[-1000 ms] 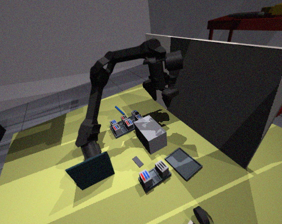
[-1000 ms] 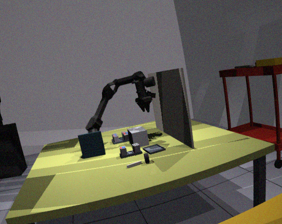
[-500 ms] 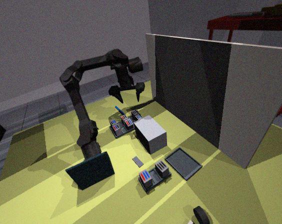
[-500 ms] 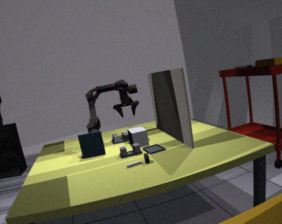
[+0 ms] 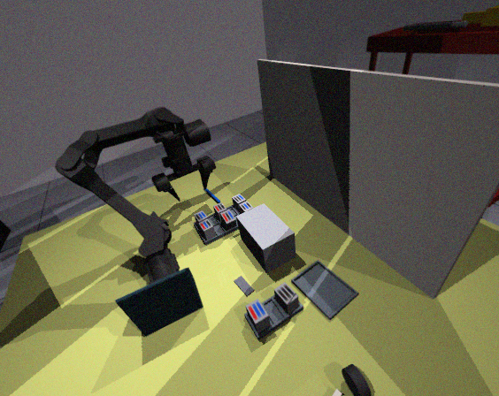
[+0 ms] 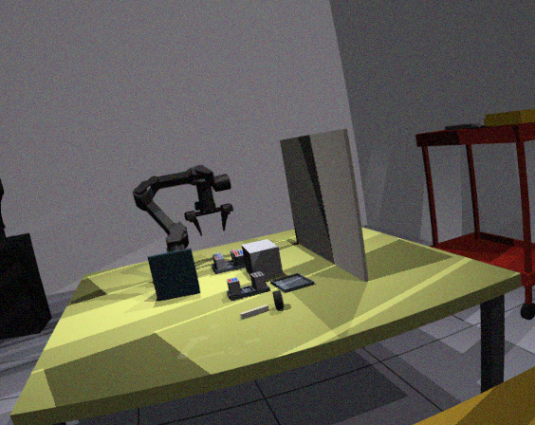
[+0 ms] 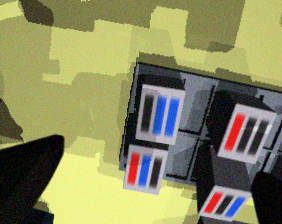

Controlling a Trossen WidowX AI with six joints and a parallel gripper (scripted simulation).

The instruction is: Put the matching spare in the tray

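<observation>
Now: the grey spare block 100 mm below my gripper tip and 10 mm to the right of it. The rest, counted from my gripper tip: grey-striped spare (400 mm to the right, 100 mm below, 90 mm ahead); then rack (400 mm to the right, 130 mm below, 60 mm ahead); then grey mounted unit (210 mm to the right, 140 mm ahead, 90 mm below).
</observation>
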